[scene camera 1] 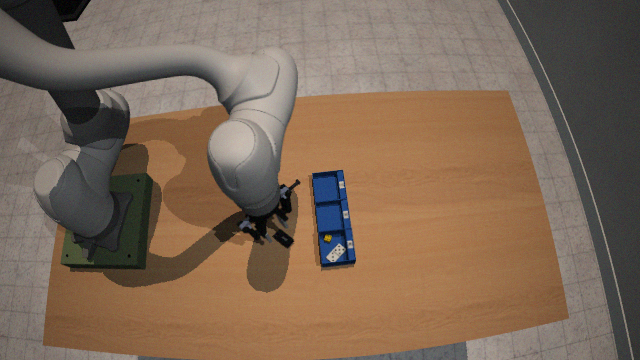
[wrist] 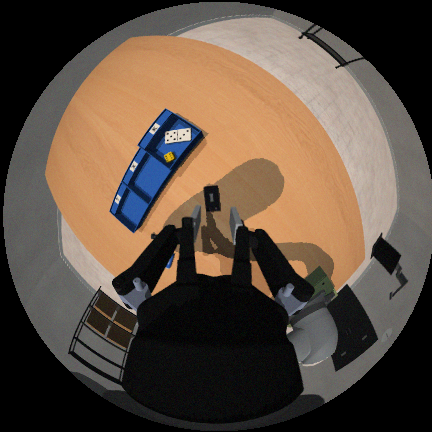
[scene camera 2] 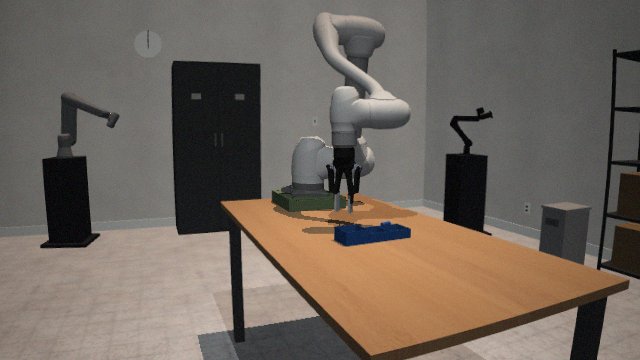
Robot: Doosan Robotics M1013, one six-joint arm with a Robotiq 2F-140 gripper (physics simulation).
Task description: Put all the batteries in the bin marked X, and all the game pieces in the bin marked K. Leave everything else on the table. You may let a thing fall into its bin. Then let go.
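Frame: origin at the arm's base, x back, y right, z up, level; centimetres.
Seen in the pictures: gripper, between the fingertips: [scene camera 1: 275, 231] [wrist: 214, 213] [scene camera 2: 343, 212]; arm's base, origin of its link: [scene camera 1: 102, 218] [wrist: 305, 308] [scene camera 2: 307, 193].
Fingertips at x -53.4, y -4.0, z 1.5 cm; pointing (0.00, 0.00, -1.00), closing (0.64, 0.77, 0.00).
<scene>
Pixels of each thing's top centre, then the offset from my fingertips to it. "spot": a spot on its surface instead.
- white domino, centre of its top: [wrist: 177, 135] [scene camera 1: 336, 253] dx -15.1, dy +2.4, dz -5.5 cm
- yellow die, centre of its top: [wrist: 168, 156] [scene camera 1: 327, 237] dx -12.6, dy -1.2, dz -4.6 cm
- bin K, a spot on its surface: [scene camera 1: 338, 264] spot: dx -16.1, dy +5.4, dz -5.0 cm
- middle bin X, centre of its top: [wrist: 139, 175] [scene camera 1: 333, 213] [scene camera 2: 373, 225] dx -13.3, dy -7.0, dz -2.3 cm
- battery, centre of its top: [wrist: 168, 262] dx +4.9, dy -18.3, dz -5.5 cm
- black block, centre of its top: [wrist: 211, 199] [scene camera 1: 283, 237] dx -1.1, dy +0.0, dz -5.2 cm
- dark bolt-like piece, centre of its top: [wrist: 157, 237] [scene camera 1: 293, 184] dx -1.6, dy -15.4, dz -5.6 cm
- tray's third bin, a spot on its surface: [wrist: 134, 206] [scene camera 1: 326, 190] spot: dx -10.5, dy -14.9, dz -6.2 cm
A white domino [scene camera 1: 335, 253] [wrist: 178, 135] and a yellow die [scene camera 1: 327, 238] [wrist: 169, 157] lie in bin K [scene camera 1: 338, 264] of the blue tray. The middle bin X [scene camera 1: 328, 218] [wrist: 150, 174] looks empty. My gripper [scene camera 1: 276, 230] [scene camera 2: 343, 209] [wrist: 214, 213] is partly open with nothing between its fingers. It hangs above the table, between the robot base and the tray. A small blue object, likely a battery [wrist: 169, 260], shows partly behind the gripper's left linkage in the wrist view; the arm hides it in scene camera 1.
A black block [scene camera 1: 283, 238] [wrist: 212, 198] lies on the table close to the fingertips in view. A dark bolt-like piece [scene camera 1: 295, 185] [wrist: 154, 236] lies beside the gripper. The tray's third bin [scene camera 1: 326, 188] [wrist: 134, 206] looks empty. The green base block [scene camera 1: 136, 220] carries the arm.
</scene>
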